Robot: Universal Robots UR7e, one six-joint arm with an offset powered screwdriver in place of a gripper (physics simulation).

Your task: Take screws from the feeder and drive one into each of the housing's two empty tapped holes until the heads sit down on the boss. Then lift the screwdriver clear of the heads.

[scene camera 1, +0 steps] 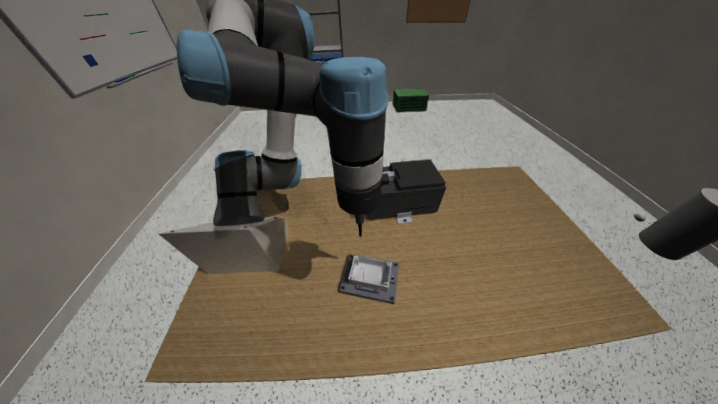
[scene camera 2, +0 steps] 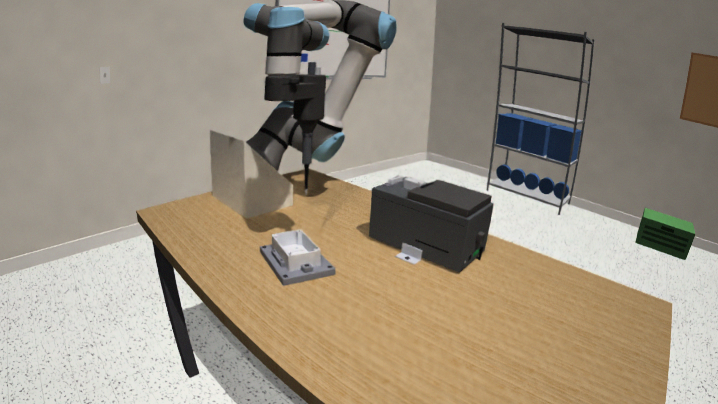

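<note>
A dark grey fixture plate (scene camera 2: 297, 276) is part of the scene, and so is a black screw feeder (scene camera 2: 391, 223). Scene camera 1 shows the dark grey fixture plate (scene camera 1: 349, 289) too.
</note>
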